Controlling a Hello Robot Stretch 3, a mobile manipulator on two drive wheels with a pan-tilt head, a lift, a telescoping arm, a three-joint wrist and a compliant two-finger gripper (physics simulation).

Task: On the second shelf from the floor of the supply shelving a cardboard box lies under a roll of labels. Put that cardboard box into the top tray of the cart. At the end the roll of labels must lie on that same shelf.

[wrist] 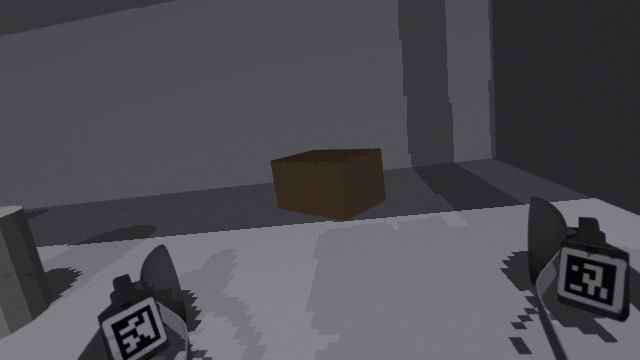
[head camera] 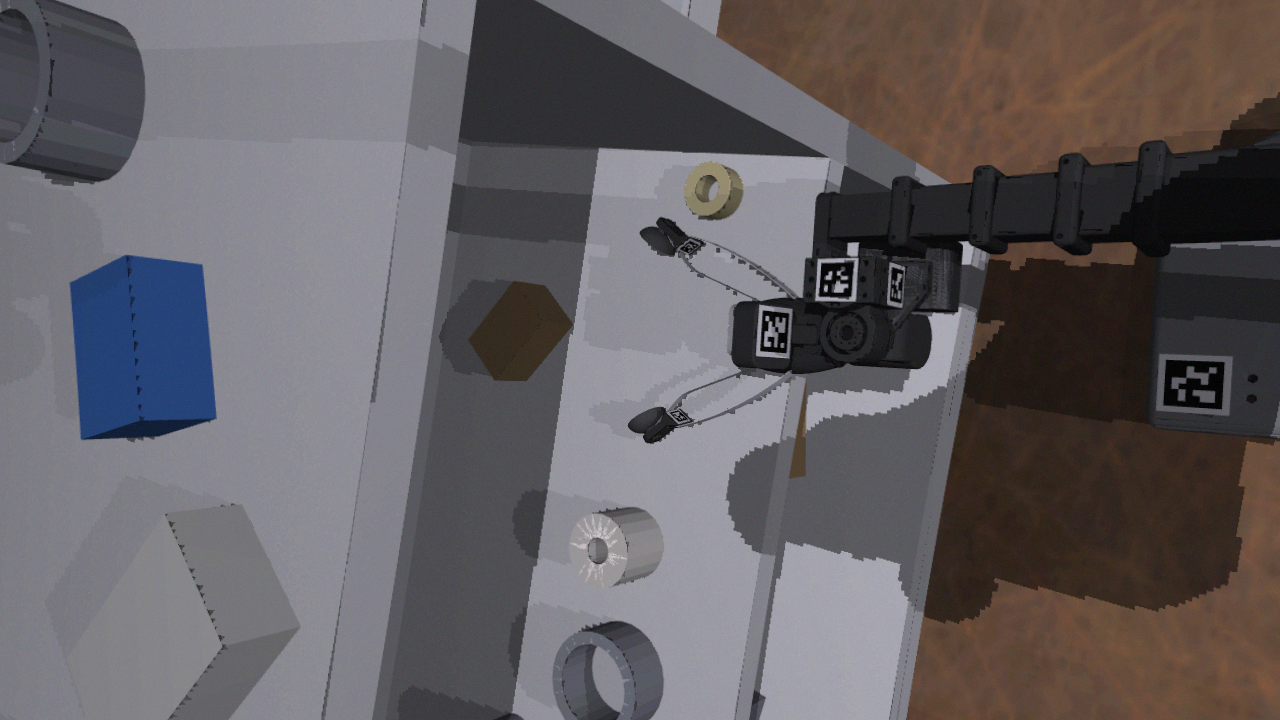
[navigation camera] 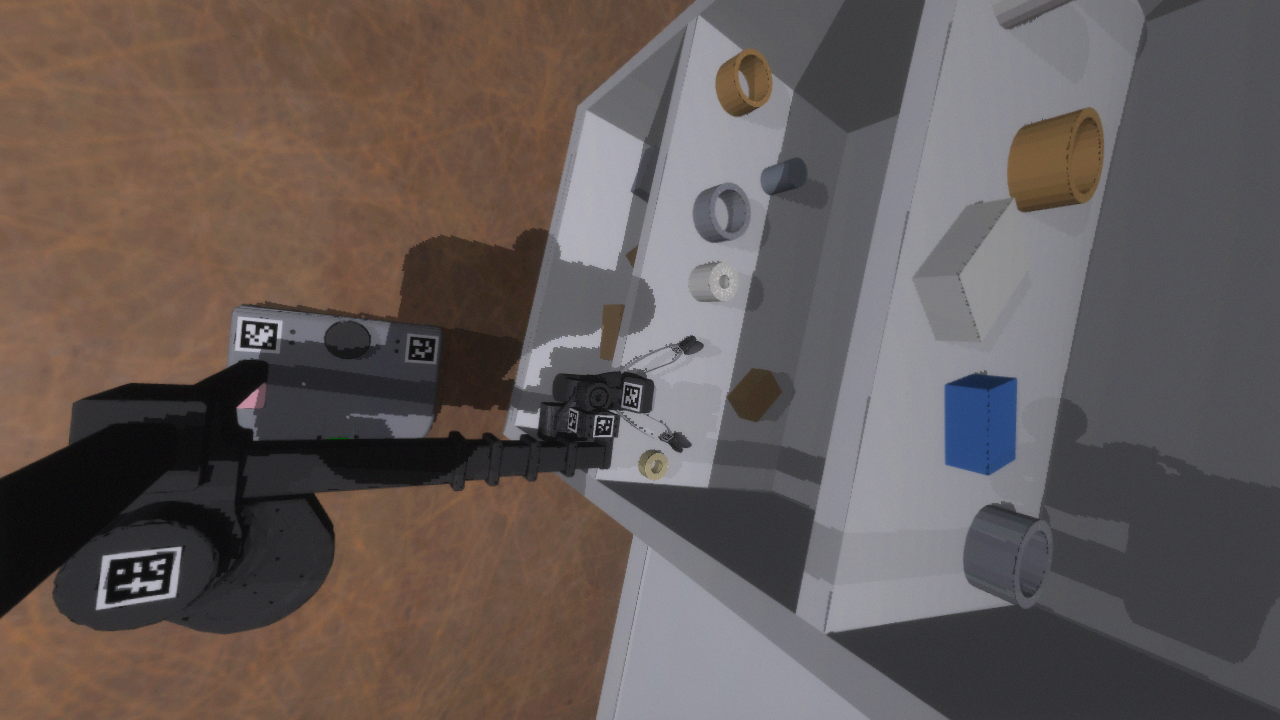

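Where they show: gripper, between the fingertips: (head camera: 639, 329) (navigation camera: 694, 394); robot's base, origin of its link: (navigation camera: 346, 338).
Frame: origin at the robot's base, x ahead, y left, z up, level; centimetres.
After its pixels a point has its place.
Observation:
A brown cardboard box (head camera: 519, 331) @[z 58.4, x -1.6, y -68.5 cm] (navigation camera: 754, 394) @[z 58.3, x -1.3, y -68.1 cm] (wrist: 315, 185) sits in shadow at the back of the shelf (head camera: 707, 474) @[z 53.4, x 11.2, y -47.8 cm] (wrist: 400, 310), with no roll on top of it. A white roll (head camera: 640, 544) @[z 57.2, x 18.1, y -52.4 cm] (navigation camera: 707, 281) @[z 58.8, x 18.5, y -52.4 cm] (wrist: 17, 280), which looks like the roll of labels, stands apart on the same shelf; its edge shows at the left of the wrist view. My gripper (head camera: 655, 328) @[z 55.2, x -2.3, y -55.4 cm] (navigation camera: 684, 393) @[z 55.2, x -2.3, y -55.4 cm] (wrist: 347, 251) @[z 55.2, x -2.3, y -55.4 cm] is open and empty above the front part of this shelf. The box is beyond the fingertips, roughly centred between them in the wrist view. I cannot identify the cart.
A small tan roll (head camera: 733, 195) @[z 55.0, x -15.0, y -45.8 cm] (navigation camera: 644, 464) @[z 55.4, x -15.3, y -45.7 cm] lies beside one fingertip. A grey ring (head camera: 640, 644) @[z 55.0, x 28.1, y -53.3 cm] (navigation camera: 704, 214) @[z 56.6, x 30.6, y -51.6 cm] stands past the white roll. The level above holds a blue box (head camera: 102, 349) @[z 103.1, x 1.8, y -57.1 cm] (navigation camera: 966, 425) @[z 101.1, x 1.3, y -53.9 cm] and a pale box (navigation camera: 993, 268) @[z 103.1, x 16.8, y -50.1 cm]. A side wall (wrist: 575, 90) is at the right.

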